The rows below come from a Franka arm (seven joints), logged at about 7 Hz.
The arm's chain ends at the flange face. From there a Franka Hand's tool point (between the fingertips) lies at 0.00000 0.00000 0.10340 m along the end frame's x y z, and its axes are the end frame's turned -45 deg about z.
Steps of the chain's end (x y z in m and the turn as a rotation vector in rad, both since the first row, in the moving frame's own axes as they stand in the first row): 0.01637, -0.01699, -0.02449, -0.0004, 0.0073, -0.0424; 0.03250, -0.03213, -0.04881, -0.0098, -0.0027, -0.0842; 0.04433, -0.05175, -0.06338, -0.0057, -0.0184, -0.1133; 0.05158, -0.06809, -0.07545, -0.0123, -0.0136, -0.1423; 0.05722, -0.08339, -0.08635, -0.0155, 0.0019, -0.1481
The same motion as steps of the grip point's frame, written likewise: 0.02411, 0.00011, -0.02449, -0.0054, 0.0049, -0.0424; 0.04481, 0.00082, -0.04882, -0.0050, -0.0088, -0.0842; 0.06613, -0.00607, -0.06340, 0.0090, -0.0170, -0.1133; 0.08273, -0.01163, -0.07547, 0.0009, -0.0183, -0.1423; 0.09853, -0.01716, -0.08636, -0.0123, -0.0096, -0.1481
